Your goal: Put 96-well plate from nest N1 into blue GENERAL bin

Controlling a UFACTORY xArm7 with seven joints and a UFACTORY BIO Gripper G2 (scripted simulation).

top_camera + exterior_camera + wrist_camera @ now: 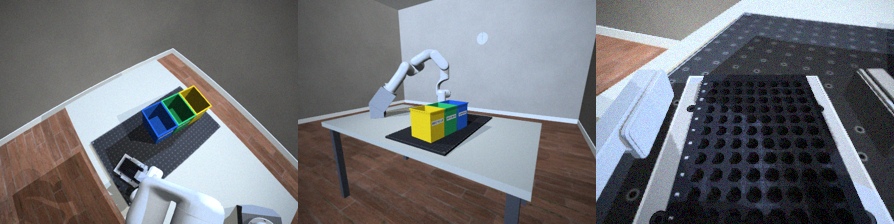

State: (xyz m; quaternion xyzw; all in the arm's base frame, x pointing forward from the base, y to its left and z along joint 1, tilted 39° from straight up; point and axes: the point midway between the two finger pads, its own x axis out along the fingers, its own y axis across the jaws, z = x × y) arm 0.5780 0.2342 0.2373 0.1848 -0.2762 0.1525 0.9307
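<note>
Right now my hand is 3 cm above the black 96-well plate. Also, from my hand: green bin (13 cm ahead, 40 cm to the right, 4 cm above); then blue general bin (13 cm ahead, 27 cm to the right, 4 cm above); then white plate nest N1 (4 cm below).
</note>
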